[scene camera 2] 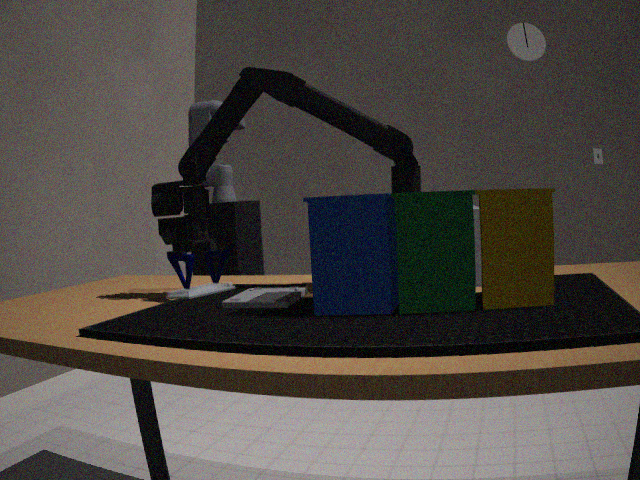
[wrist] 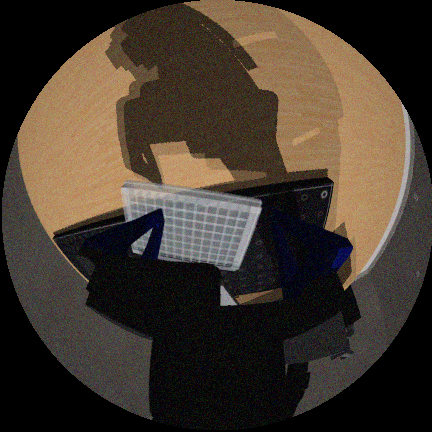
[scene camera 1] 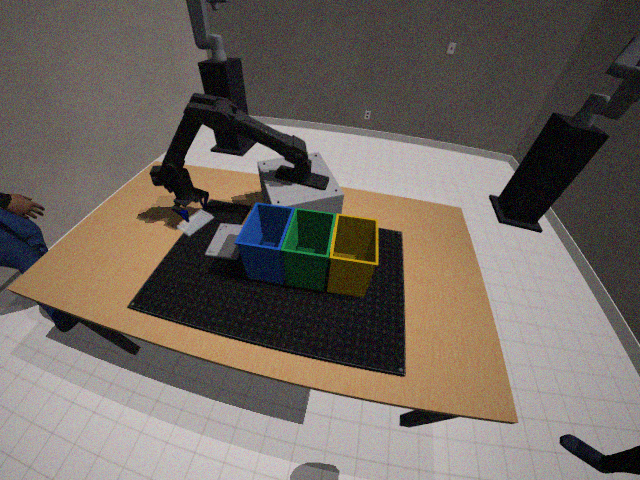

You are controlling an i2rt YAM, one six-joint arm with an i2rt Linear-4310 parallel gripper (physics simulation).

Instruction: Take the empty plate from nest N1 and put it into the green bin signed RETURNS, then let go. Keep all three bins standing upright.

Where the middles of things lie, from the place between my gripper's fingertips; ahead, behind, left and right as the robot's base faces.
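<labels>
The gridded plate (wrist: 200,225) is 3 cm ahead of my hand and 2 cm to the left of it, and there's a grey nest (scene camera 1: 222,244) too, which is 20 cm to the left of my hand, 8 cm ahead of it and 1 cm below it.
</labels>
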